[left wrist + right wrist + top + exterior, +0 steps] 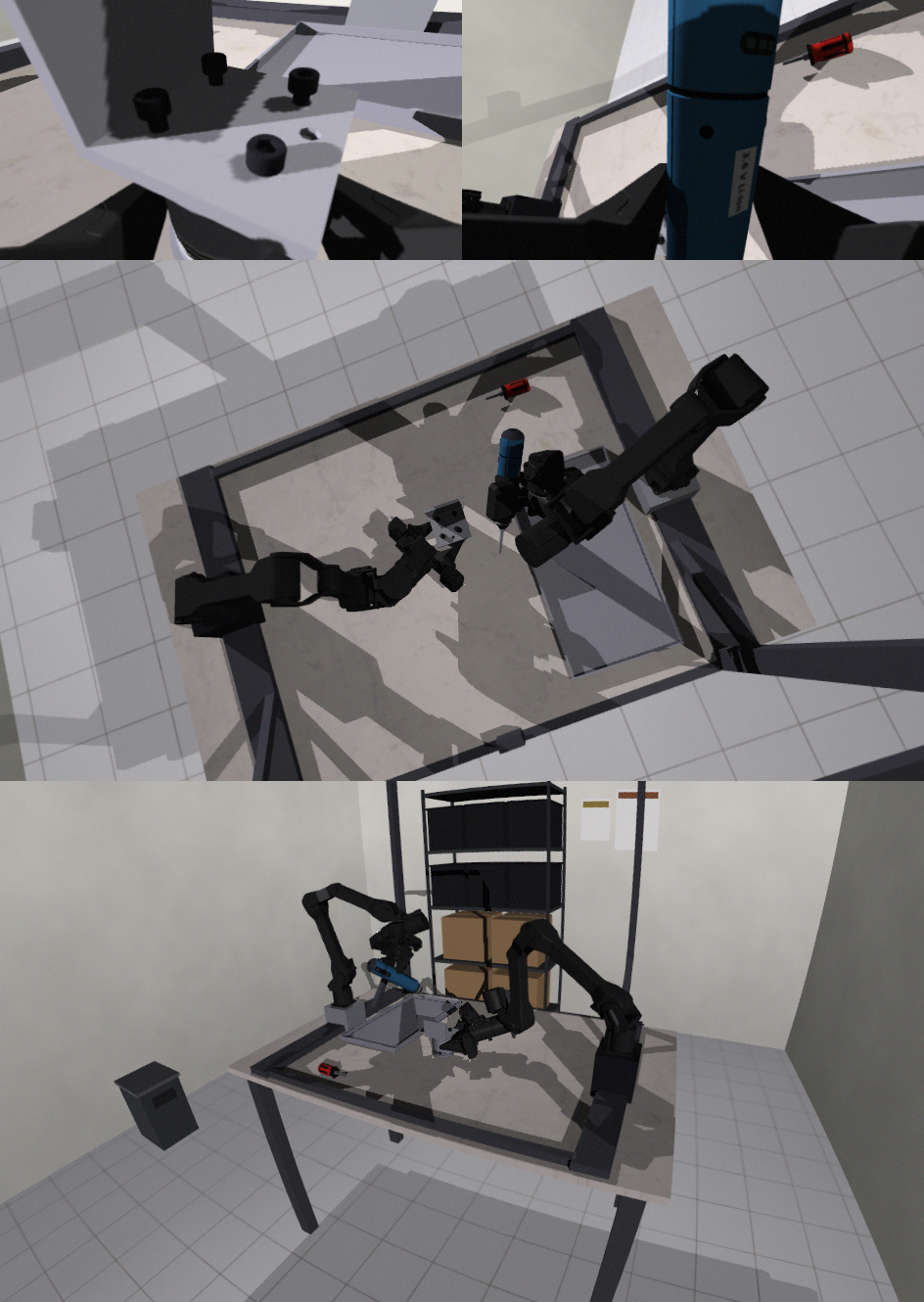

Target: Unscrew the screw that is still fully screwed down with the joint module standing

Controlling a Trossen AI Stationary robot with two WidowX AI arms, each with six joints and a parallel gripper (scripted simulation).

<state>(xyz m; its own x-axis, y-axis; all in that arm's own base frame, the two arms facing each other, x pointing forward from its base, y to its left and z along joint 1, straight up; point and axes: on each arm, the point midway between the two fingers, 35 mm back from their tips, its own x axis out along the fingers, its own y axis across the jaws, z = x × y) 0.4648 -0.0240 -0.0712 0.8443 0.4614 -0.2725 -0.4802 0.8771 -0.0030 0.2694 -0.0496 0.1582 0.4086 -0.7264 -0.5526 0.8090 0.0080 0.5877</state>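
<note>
Right now the screw is 1 cm to the right of my left hand and 3 cm above it. Also, from my left hand: grey bracket (1 cm ahead, 2 cm to the right, 3 cm above); then bit (6 cm behind, 11 cm to the right, 10 cm above); then joint module (1 cm ahead, 2 cm to the right, 1 cm below).
</note>
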